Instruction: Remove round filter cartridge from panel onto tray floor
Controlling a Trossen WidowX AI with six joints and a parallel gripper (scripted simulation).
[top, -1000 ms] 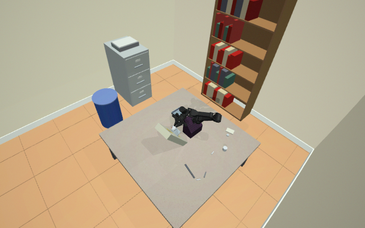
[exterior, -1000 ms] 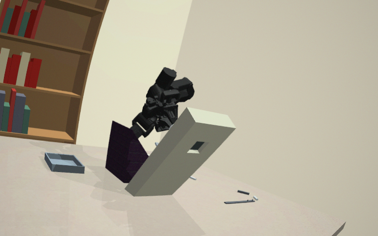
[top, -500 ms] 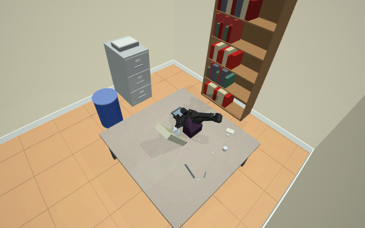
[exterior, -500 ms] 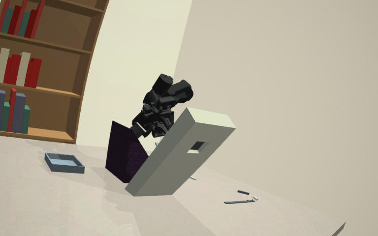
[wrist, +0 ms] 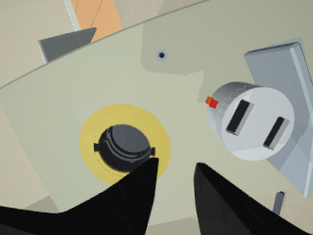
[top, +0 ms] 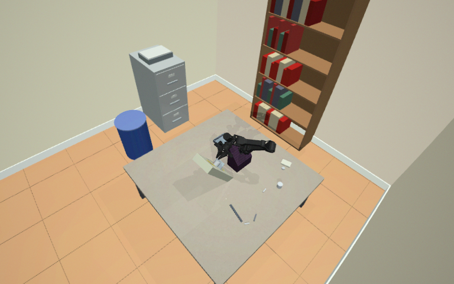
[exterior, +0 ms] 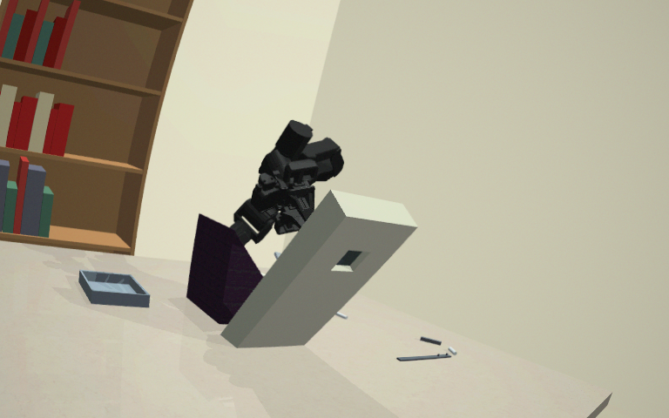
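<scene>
Now: the round filter cartridge 6 cm below my gripper tip and 1 cm behind it. Round my gripper tip: cream block 62 cm behind, 28 cm to the left, 26 cm below; blue-grey tray 33 cm behind, 29 cm to the right, 26 cm below.
</scene>
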